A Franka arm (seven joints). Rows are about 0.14 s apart.
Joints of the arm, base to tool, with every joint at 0 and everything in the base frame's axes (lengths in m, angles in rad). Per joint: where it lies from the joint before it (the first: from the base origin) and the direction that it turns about. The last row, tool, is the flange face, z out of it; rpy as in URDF.
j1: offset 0 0 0.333 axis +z
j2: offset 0 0 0 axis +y
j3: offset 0 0 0.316 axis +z
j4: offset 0.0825 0 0 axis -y
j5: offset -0.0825 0 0.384 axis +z
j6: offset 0 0 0 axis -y
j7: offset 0.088 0 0 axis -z
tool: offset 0 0 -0.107 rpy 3.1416 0 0
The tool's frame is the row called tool.
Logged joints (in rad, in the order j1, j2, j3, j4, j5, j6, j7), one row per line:
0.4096, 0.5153, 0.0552, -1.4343, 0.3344, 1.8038, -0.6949
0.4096, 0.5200, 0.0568, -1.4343, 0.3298, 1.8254, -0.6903
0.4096, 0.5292, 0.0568, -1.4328, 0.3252, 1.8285, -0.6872
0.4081, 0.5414, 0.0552, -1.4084, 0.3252, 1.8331, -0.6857
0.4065, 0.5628, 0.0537, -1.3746, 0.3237, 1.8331, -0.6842
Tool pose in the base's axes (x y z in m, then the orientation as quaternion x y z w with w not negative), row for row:
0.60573, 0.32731, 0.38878, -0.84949, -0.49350, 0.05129, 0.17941
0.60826, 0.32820, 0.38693, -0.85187, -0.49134, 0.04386, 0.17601
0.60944, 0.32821, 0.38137, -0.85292, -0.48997, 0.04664, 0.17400
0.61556, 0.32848, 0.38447, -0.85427, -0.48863, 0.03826, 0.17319
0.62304, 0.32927, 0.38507, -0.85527, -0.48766, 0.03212, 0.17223
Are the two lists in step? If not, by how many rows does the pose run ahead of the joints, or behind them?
They are in step.
